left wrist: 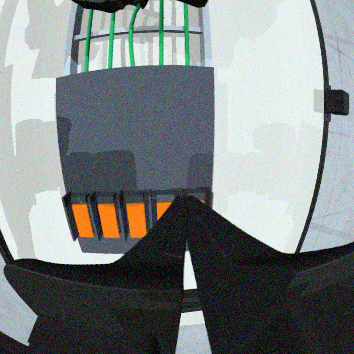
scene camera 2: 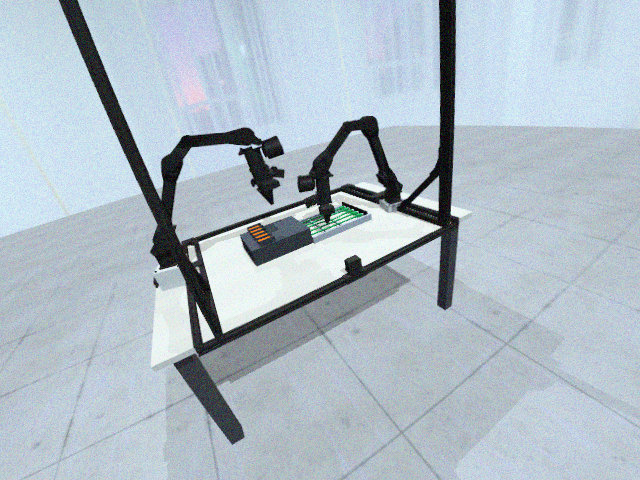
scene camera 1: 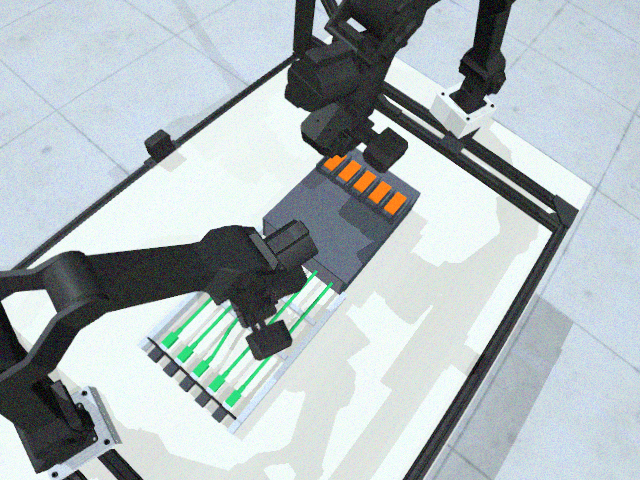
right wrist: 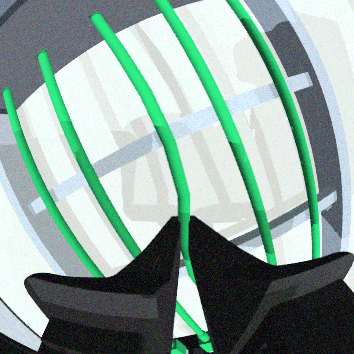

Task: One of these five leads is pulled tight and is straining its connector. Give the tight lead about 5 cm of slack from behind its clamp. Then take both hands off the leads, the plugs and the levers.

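Places are measured from the left arm's base along level axes (x ahead, y left, z up), in centimetres.
Pixels of known places: left gripper, fingertip midpoint: (left wrist: 183, 203) (scene camera 2: 272, 204); right gripper, fingertip midpoint: (left wrist: 141, 5) (scene camera 2: 327, 223) (right wrist: 182, 222); left arm's base, link origin: (scene camera 2: 170, 263) (scene camera 1: 467, 100); right arm's base, link origin: (scene camera 2: 393, 200) (scene camera 1: 70, 432).
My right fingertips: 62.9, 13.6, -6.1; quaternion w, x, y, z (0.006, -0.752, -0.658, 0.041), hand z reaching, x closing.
For each thing: its top centre in the pictures, then the offset to it from my right fingertips, as dx, dy, dz. "spot": a spot on its surface instead. Level surfaces: height alone.
- dark clamp block, top centre: (left wrist: 131, 176) (scene camera 1: 347, 198) (scene camera 2: 272, 226) -23.4, -6.4, +7.3
- white table, surface height: dz -1.5
- small black block, surface spot: (scene camera 1: 160, 144) (left wrist: 339, 99) (scene camera 2: 351, 258) spot: -1.1, -37.5, +3.1
Several green leads run from the dark clamp block (scene camera 1: 320, 217) (scene camera 2: 289, 227) (left wrist: 135, 110) to green plugs in a row of sockets. My right gripper (right wrist: 182, 222) (scene camera 2: 326, 221) is shut on the middle lead (right wrist: 172, 157) (left wrist: 132, 42) (scene camera 1: 223, 339). That lead bends sideways at the fingertips and curves between them and the block; its plug (scene camera 1: 200, 367) sits at the socket row. The neighbouring leads look fairly straight in scene camera 1. My left gripper (left wrist: 183, 203) (scene camera 2: 270, 201) is shut and empty, above the orange levers (scene camera 1: 364, 180) (left wrist: 136, 220); it hides part of them in the left wrist view.
A pale frame (scene camera 1: 289, 369) with crossbars (right wrist: 205, 117) surrounds the leads. Dark rails edge the white table (scene camera 1: 423, 361) (scene camera 2: 279, 289). A small black block (scene camera 1: 160, 144) (scene camera 2: 353, 264) (left wrist: 338, 101) is fixed on one rail. The right arm covers part of the leads in scene camera 1.
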